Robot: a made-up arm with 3 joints. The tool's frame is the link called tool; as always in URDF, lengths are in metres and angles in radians. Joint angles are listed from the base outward.
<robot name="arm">
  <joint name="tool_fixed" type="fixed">
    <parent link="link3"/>
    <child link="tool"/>
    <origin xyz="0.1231 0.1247 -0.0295" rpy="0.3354 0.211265 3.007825"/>
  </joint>
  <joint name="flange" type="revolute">
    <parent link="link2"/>
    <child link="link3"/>
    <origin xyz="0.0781 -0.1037 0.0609" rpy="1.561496 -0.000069 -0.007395"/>
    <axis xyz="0 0 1"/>
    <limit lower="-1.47" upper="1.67"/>
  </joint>
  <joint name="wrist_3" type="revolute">
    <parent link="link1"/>
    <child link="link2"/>
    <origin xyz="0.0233 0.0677 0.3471" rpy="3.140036 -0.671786 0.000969"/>
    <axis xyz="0 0 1"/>
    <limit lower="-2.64" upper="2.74"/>
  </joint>
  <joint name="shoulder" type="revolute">
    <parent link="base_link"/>
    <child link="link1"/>
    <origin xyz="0.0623 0.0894 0.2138" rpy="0.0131 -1.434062 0"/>
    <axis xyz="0 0 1"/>
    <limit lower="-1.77" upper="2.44"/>
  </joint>
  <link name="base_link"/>
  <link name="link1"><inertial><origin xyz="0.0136 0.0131 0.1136"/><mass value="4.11"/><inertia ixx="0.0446" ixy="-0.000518" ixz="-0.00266" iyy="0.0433" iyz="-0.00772" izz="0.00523"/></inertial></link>
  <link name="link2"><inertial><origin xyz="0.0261 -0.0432 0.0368"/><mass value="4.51"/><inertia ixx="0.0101" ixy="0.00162" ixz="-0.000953" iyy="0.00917" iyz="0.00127" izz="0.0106"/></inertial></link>
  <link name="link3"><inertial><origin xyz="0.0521 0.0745 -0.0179"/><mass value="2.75"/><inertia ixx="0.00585" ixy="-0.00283" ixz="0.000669" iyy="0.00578" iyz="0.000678" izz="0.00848"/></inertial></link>
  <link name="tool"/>
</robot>
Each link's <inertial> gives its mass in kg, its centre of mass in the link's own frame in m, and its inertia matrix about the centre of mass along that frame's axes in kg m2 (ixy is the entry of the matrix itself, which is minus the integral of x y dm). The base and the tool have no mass. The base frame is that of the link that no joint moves.
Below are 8 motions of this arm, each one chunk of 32 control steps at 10 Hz.
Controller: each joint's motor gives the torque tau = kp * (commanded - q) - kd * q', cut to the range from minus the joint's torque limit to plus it. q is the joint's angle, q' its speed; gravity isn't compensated. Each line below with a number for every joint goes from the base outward.
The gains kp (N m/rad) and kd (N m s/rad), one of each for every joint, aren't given. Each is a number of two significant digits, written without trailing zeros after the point. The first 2 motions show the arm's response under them.
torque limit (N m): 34 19 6.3
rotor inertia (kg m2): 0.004 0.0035 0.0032
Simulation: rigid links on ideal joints. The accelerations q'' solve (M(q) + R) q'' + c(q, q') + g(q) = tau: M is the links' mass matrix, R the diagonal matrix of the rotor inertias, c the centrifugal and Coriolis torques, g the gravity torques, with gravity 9.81 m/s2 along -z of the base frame. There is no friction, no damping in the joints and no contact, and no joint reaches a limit. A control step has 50 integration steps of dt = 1/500 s. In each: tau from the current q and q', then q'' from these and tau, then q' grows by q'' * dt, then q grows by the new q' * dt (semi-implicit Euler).
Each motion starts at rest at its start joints. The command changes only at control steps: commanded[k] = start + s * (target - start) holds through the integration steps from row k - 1 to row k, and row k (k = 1, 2, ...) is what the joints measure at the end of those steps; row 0 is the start. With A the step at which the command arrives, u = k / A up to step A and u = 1 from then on. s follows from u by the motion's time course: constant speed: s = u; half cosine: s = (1 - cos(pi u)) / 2; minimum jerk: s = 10 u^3 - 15 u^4 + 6 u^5; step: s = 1 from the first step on.
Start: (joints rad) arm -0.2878 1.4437 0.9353
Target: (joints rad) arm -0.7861 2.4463 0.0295
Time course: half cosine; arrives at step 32
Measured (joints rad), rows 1 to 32:
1: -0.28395 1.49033 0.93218
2: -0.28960 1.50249 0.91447
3: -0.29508 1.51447 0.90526
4: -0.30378 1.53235 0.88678
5: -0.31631 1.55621 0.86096
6: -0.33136 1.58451 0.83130
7: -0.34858 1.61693 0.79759
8: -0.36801 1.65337 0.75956
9: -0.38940 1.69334 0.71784
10: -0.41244 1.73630 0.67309
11: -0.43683 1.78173 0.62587
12: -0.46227 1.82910 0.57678
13: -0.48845 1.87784 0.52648
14: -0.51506 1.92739 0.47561
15: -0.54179 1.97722 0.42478
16: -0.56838 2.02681 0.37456
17: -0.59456 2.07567 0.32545
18: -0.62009 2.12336 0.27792
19: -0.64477 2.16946 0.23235
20: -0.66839 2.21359 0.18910
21: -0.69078 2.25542 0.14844
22: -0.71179 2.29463 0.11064
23: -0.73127 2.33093 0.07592
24: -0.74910 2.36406 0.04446
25: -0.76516 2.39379 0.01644
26: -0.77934 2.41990 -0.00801
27: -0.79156 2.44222 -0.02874
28: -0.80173 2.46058 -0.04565
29: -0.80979 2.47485 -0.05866
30: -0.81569 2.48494 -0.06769
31: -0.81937 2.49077 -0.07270
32: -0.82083 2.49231 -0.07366
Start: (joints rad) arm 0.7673 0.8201 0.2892
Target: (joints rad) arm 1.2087 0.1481 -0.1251
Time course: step
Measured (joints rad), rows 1 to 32:
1: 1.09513 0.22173 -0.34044
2: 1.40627 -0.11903 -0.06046
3: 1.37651 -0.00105 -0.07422
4: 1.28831 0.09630 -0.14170
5: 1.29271 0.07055 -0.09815
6: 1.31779 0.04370 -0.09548
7: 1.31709 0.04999 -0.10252
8: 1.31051 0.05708 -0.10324
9: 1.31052 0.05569 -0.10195
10: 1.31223 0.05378 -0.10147
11: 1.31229 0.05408 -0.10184
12: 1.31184 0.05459 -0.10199
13: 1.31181 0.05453 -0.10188
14: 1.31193 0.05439 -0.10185
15: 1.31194 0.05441 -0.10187
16: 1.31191 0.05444 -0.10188
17: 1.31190 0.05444 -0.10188
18: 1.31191 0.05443 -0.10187
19: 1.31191 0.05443 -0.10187
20: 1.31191 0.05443 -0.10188
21: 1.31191 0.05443 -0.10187
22: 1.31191 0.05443 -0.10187
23: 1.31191 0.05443 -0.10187
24: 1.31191 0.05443 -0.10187
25: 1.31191 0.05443 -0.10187
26: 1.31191 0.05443 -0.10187
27: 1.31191 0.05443 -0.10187
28: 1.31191 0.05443 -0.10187
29: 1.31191 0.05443 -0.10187
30: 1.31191 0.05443 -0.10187
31: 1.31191 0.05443 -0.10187
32: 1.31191 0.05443 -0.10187
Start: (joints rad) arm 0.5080 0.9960 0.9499
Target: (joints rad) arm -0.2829 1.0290 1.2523
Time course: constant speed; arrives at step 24
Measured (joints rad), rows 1 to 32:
1: 0.54519 0.96080 1.06456
2: 0.55003 0.94078 1.11660
3: 0.50794 0.95629 1.08984
4: 0.46631 0.96532 1.09501
5: 0.43370 0.96607 1.11451
6: 0.40028 0.96861 1.12641
7: 0.36486 0.97284 1.13557
8: 0.32960 0.97666 1.14630
9: 0.29461 0.98019 1.15739
10: 0.25947 0.98387 1.16798
11: 0.22416 0.98765 1.17839
12: 0.18878 0.99143 1.18877
13: 0.15332 0.99522 1.19906
14: 0.11778 0.99905 1.20923
15: 0.08215 1.00290 1.21930
16: 0.04645 1.00677 1.22928
17: 0.01067 1.01065 1.23916
18: -0.02518 1.01455 1.24896
19: -0.06110 1.01846 1.25867
20: -0.09708 1.02237 1.26831
21: -0.13312 1.02629 1.27787
22: -0.16922 1.03020 1.28736
23: -0.20537 1.03411 1.29678
24: -0.24156 1.03801 1.30615
25: -0.25176 1.04020 1.29862
26: -0.25128 1.03813 1.30504
27: -0.25002 1.03701 1.30672
28: -0.25024 1.03736 1.30547
29: -0.25049 1.03756 1.30520
30: -0.25044 1.03748 1.30544
31: -0.25040 1.03745 1.30549
32: -0.25041 1.03746 1.30544

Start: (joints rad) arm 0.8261 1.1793 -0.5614
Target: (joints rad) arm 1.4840 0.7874 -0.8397
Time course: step
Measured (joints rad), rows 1 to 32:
1: 1.31965 0.85403 -0.88158
2: 1.61978 0.41878 -0.73741
3: 1.65561 0.54104 -0.82193
4: 1.55370 0.72791 -0.82001
5: 1.54845 0.71342 -0.82199
6: 1.57761 0.66534 -0.81718
7: 1.58098 0.66799 -0.81565
8: 1.57339 0.68081 -0.81847
9: 1.57222 0.68069 -0.81838
10: 1.57419 0.67727 -0.81773
11: 1.57459 0.67716 -0.81777
12: 1.57408 0.67807 -0.81791
13: 1.57395 0.67813 -0.81792
14: 1.57408 0.67789 -0.81788
15: 1.57412 0.67787 -0.81787
16: 1.57409 0.67793 -0.81788
17: 1.57408 0.67794 -0.81789
18: 1.57408 0.67792 -0.81788
19: 1.57409 0.67792 -0.81788
20: 1.57409 0.67792 -0.81788
21: 1.57408 0.67792 -0.81788
22: 1.57408 0.67792 -0.81788
23: 1.57408 0.67792 -0.81788
24: 1.57408 0.67792 -0.81788
25: 1.57408 0.67792 -0.81788
26: 1.57408 0.67792 -0.81788
27: 1.57408 0.67792 -0.81788
28: 1.57408 0.67792 -0.81788
29: 1.57408 0.67792 -0.81788
30: 1.57408 0.67792 -0.81788
31: 1.57408 0.67792 -0.81788
32: 1.57408 0.67792 -0.81788

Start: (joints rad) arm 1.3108 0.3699 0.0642
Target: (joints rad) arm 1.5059 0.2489 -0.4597
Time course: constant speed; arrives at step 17
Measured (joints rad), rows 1 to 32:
1: 1.38842 0.28338 0.06230
2: 1.44978 0.23421 0.06270
3: 1.44961 0.24911 0.00535
4: 1.44769 0.25358 -0.03231
5: 1.46131 0.24019 -0.05784
6: 1.47554 0.22942 -0.08991
7: 1.48561 0.22349 -0.12366
8: 1.49544 0.21695 -0.15609
9: 1.50631 0.20918 -0.18804
10: 1.51722 0.20160 -0.22017
11: 1.52781 0.19441 -0.25232
12: 1.53833 0.18724 -0.28433
13: 1.54890 0.18002 -0.31623
14: 1.55943 0.17286 -0.34806
15: 1.56991 0.16577 -0.37980
16: 1.58035 0.15874 -0.41145
17: 1.59076 0.15174 -0.44301
18: 1.59353 0.15024 -0.43787
19: 1.59182 0.15282 -0.43634
20: 1.59103 0.15361 -0.43805
21: 1.59142 0.15286 -0.43726
22: 1.59170 0.15261 -0.43736
23: 1.59159 0.15282 -0.43745
24: 1.59151 0.15289 -0.43741
25: 1.59154 0.15284 -0.43741
26: 1.59156 0.15282 -0.43741
27: 1.59155 0.15283 -0.43741
28: 1.59155 0.15284 -0.43741
29: 1.59155 0.15283 -0.43741
30: 1.59155 0.15283 -0.43741
31: 1.59155 0.15283 -0.43741
32: 1.59155 0.15283 -0.43741

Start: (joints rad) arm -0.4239 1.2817 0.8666
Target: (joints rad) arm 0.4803 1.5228 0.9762
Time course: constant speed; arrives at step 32
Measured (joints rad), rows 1 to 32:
1: -0.40328 1.33574 0.86416
2: -0.37753 1.34609 0.86203
3: -0.34412 1.34870 0.87787
4: -0.31161 1.35334 0.88603
5: -0.28108 1.35972 0.89069
6: -0.25041 1.36561 0.89703
7: -0.21934 1.37109 0.90411
8: -0.18832 1.37665 0.91081
9: -0.15742 1.38227 0.91732
10: -0.12654 1.38786 0.92389
11: -0.09567 1.39341 0.93047
12: -0.06483 1.39895 0.93699
13: -0.03403 1.40449 0.94347
14: -0.00326 1.41002 0.94990
15: 0.02746 1.41554 0.95630
16: 0.05815 1.42105 0.96264
17: 0.08879 1.42656 0.96893
18: 0.11938 1.43208 0.97516
19: 0.14993 1.43759 0.98133
20: 0.18042 1.44311 0.98743
21: 0.21086 1.44863 0.99347
22: 0.24125 1.45416 0.99944
23: 0.27158 1.45970 1.00534
24: 0.30185 1.46526 1.01116
25: 0.33207 1.47082 1.01691
26: 0.36222 1.47640 1.02258
27: 0.39232 1.48199 1.02817
28: 0.42234 1.48761 1.03368
29: 0.45231 1.49324 1.03910
30: 0.48221 1.49889 1.04444
31: 0.51204 1.50457 1.04970
32: 0.54181 1.51026 1.05487

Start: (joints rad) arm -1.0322 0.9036 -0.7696
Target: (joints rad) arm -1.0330 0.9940 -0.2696
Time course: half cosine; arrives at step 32
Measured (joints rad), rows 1 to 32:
1: -1.07342 0.99428 -0.79450
2: -1.11083 1.04048 -0.80003
3: -1.10442 1.01930 -0.78550
4: -1.09579 1.00946 -0.77520
5: -1.09729 1.01637 -0.76702
6: -1.09955 1.02145 -0.75515
7: -1.09945 1.02293 -0.74047
8: -1.09913 1.02517 -0.72437
9: -1.09939 1.02863 -0.70696
10: -1.09974 1.03227 -0.68808
11: -1.09995 1.03590 -0.66788
12: -1.10015 1.03973 -0.64667
13: -1.10038 1.04375 -0.62465
14: -1.10061 1.04787 -0.60200
15: -1.10083 1.05203 -0.57893
16: -1.10103 1.05621 -0.55569
17: -1.10123 1.06038 -0.53249
18: -1.10141 1.06448 -0.50954
19: -1.10158 1.06849 -0.48708
20: -1.10173 1.07236 -0.46532
21: -1.10186 1.07605 -0.44445
22: -1.10198 1.07954 -0.42470
23: -1.10209 1.08279 -0.40624
24: -1.10218 1.08578 -0.38926
25: -1.10226 1.08847 -0.37392
26: -1.10232 1.09085 -0.36037
27: -1.10238 1.09289 -0.34874
28: -1.10242 1.09458 -0.33914
29: -1.10246 1.09590 -0.33168
30: -1.10248 1.09684 -0.32642
31: -1.10250 1.09739 -0.32341
32: -1.10252 1.09754 -0.32270

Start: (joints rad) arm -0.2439 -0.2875 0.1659
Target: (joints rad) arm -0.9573 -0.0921 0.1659
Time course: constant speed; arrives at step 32
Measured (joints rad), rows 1 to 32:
1: -0.20768 -0.33290 0.23483
2: -0.19195 -0.35529 0.25189
3: -0.22092 -0.33354 0.23310
4: -0.25472 -0.31765 0.23330
5: -0.27957 -0.31179 0.23734
6: -0.30252 -0.30566 0.23793
7: -0.32725 -0.29742 0.23786
8: -0.35262 -0.28888 0.23799
9: -0.37778 -0.28067 0.23823
10: -0.40284 -0.27250 0.23838
11: -0.42800 -0.26420 0.23837
12: -0.45326 -0.25581 0.23827
13: -0.47856 -0.24736 0.23808
14: -0.50391 -0.23887 0.23779
15: -0.52931 -0.23032 0.23741
16: -0.55476 -0.22171 0.23694
17: -0.58026 -0.21306 0.23637
18: -0.60579 -0.20436 0.23571
19: -0.63137 -0.19561 0.23496
20: -0.65697 -0.18683 0.23411
21: -0.68262 -0.17800 0.23318
22: -0.70829 -0.16914 0.23216
23: -0.73398 -0.16025 0.23105
24: -0.75970 -0.15133 0.22986
25: -0.78544 -0.14238 0.22859
26: -0.81119 -0.13342 0.22724
27: -0.83695 -0.12443 0.22582
28: -0.86272 -0.11544 0.22432
29: -0.88850 -0.10643 0.22275
30: -0.91427 -0.09742 0.22112
31: -0.94004 -0.08842 0.21943
32: -0.96580 -0.07941 0.21767

